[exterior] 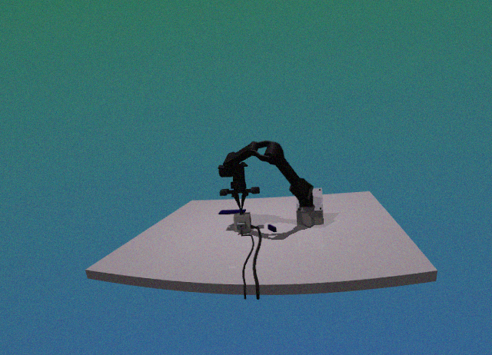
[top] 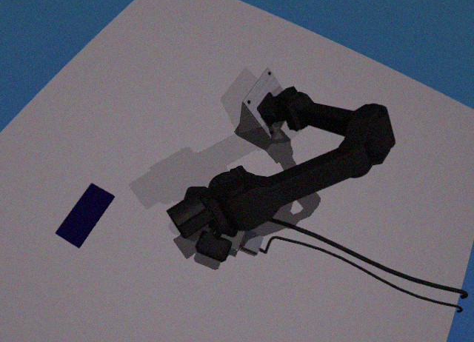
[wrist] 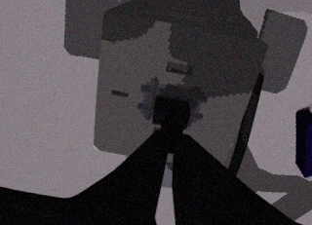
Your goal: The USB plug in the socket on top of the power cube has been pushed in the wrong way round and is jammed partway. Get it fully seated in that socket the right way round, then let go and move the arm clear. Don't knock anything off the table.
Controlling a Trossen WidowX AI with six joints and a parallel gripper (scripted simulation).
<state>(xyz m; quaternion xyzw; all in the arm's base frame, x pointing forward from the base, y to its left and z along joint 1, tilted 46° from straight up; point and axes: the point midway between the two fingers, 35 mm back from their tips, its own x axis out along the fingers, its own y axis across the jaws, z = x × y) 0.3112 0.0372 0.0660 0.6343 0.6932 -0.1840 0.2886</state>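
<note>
My gripper tip is 20 mm above the dark USB plug. The rest, counted from my gripper tip: small dark-blue block 150 mm behind, 20 mm to the left, 90 mm below; flat dark blue rectangle 150 mm ahead, 330 mm to the right, 100 mm below.
</note>
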